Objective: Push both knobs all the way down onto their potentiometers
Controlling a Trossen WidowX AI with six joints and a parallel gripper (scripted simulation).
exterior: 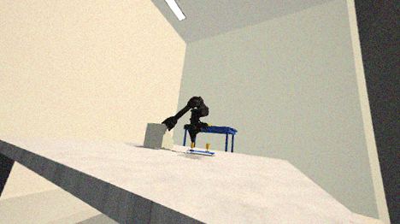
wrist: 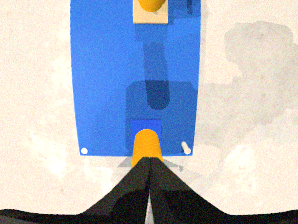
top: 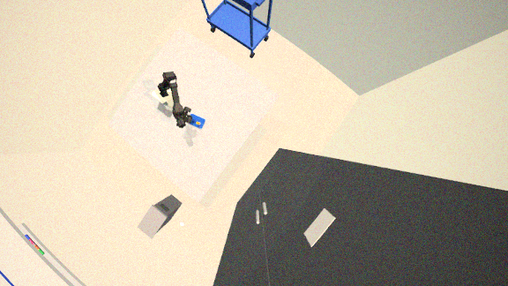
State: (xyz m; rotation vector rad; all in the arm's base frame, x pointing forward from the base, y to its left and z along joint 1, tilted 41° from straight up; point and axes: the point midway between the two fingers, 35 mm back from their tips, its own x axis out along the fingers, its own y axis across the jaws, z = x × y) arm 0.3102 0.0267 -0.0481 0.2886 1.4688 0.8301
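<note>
The orange knob lies 20 mm below my gripper tip.
</note>
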